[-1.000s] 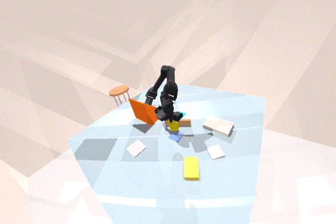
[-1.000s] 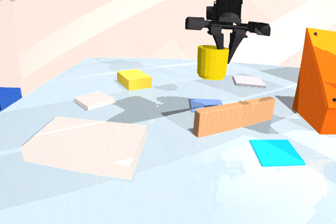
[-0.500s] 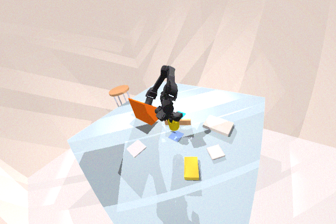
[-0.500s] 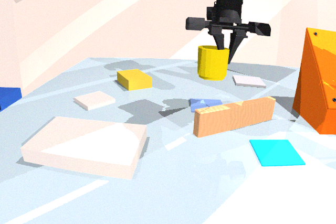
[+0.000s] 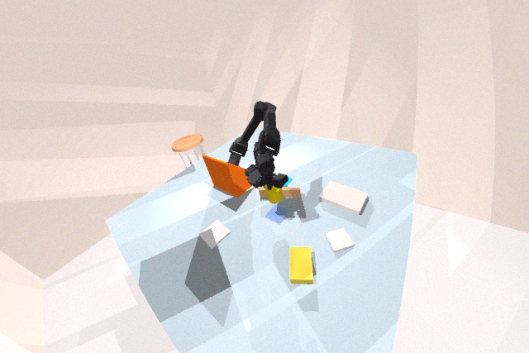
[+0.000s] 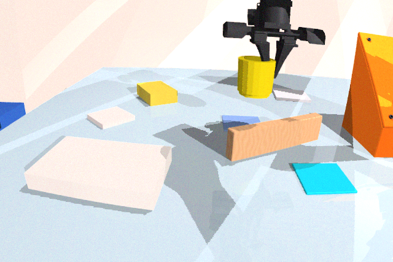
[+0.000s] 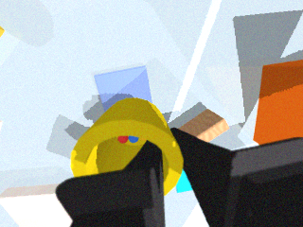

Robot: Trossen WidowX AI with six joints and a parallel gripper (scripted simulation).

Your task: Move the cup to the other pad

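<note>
Right now the red marble is 40 mm ahead of my gripper tip, 10 mm to the left of it and 20 mm below it. The rest, counted from my gripper tip: wooden block 20 mm behind, 80 mm to the left, 90 mm below; then yellow cup 20 mm ahead; then blue marble 30 mm ahead, 10 mm to the left, 20 mm below.
</note>
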